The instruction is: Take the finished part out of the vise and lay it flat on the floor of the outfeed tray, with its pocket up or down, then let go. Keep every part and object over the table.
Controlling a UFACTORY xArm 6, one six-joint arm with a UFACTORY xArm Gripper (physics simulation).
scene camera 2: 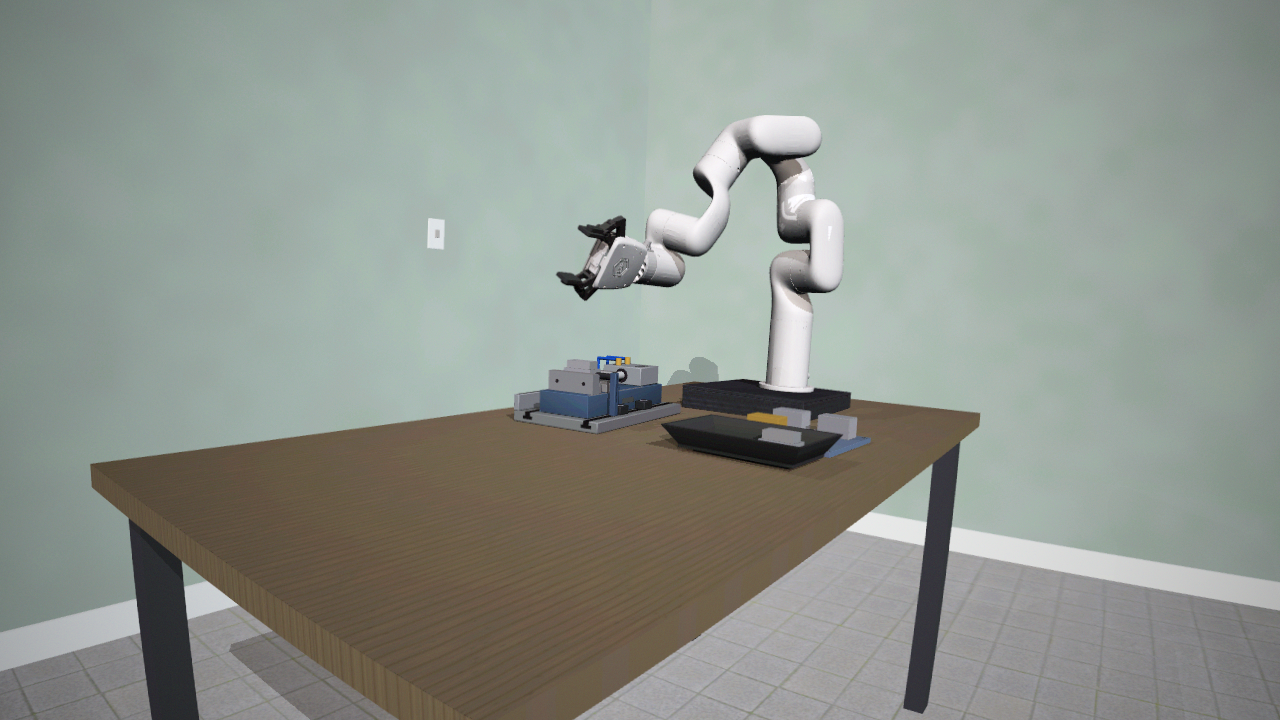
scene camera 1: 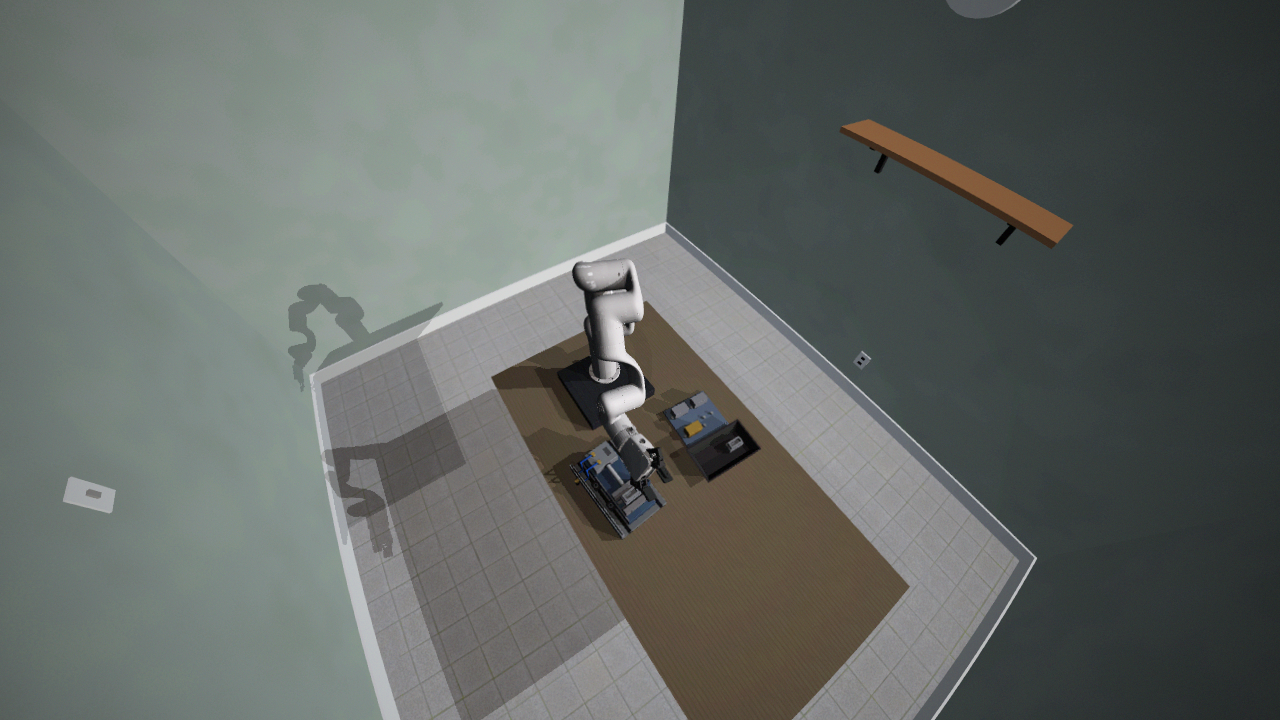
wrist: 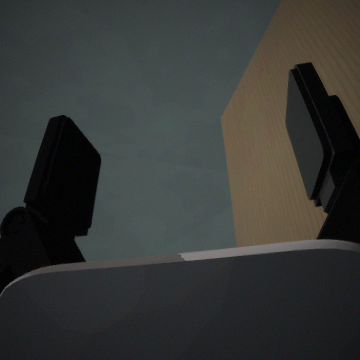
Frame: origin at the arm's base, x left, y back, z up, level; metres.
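Seen in the pictures: gripper, between the fingertips: [scene camera 2: 571, 254] [scene camera 1: 660, 491] [wrist: 179, 115]; arm's base, origin of its link: [scene camera 2: 786, 388] [scene camera 1: 604, 371].
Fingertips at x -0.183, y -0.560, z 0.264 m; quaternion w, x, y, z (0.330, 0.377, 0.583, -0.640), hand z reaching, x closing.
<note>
Pixels of each thing's top centre, then the offset from my fingertips to it. "spot": a spot on its surface instead.
- vise, centre of its top: [scene camera 2: 602, 366] [scene camera 1: 616, 478] dx -0.040, dy +0.156, dz -0.206 m
- grey part, centre of its top: [scene camera 2: 582, 360] [scene camera 1: 630, 493] dx -0.035, dy +0.085, dz -0.190 m
- grey block, centre of its top: [scene camera 2: 781, 430] [scene camera 1: 735, 441] dx +0.387, dy +0.020, dz -0.258 m
- yellow block, centre of its top: [scene camera 2: 767, 415] [scene camera 1: 693, 427] dx +0.306, dy +0.157, dz -0.261 m
- grey rail frame, a spot on its surface: [scene camera 2: 617, 422] spot: dx +0.058, dy +0.071, dz -0.293 m
My gripper [scene camera 1: 656, 483] [scene camera 2: 572, 253] [wrist: 179, 115] is open and empty, its black fingers wide apart. It is tilted sideways, high above the vise. The vise [scene camera 1: 641, 513] [scene camera 2: 572, 402] has grey jaws on a blue body. In the scene camera 2 view, the top of a grey part [scene camera 2: 581, 364] shows above its front jaw; the part's pocket cannot be made out. The black outfeed tray [scene camera 1: 708, 461] [scene camera 2: 733, 450] stands apart from the vise, with a grey block [scene camera 1: 733, 443] [scene camera 2: 781, 436] inside. The vise and tray do not show in the wrist view.
A blue board [scene camera 1: 708, 433] [scene camera 2: 848, 446] beside the tray bears two grey blocks [scene camera 1: 680, 409] [scene camera 2: 837, 425] and a yellow block [scene camera 1: 692, 428] [scene camera 2: 767, 418]. A grey rail frame [scene camera 2: 617, 422] surrounds the vise's base. The wooden shelf [scene camera 1: 957, 179] is on the wall.
</note>
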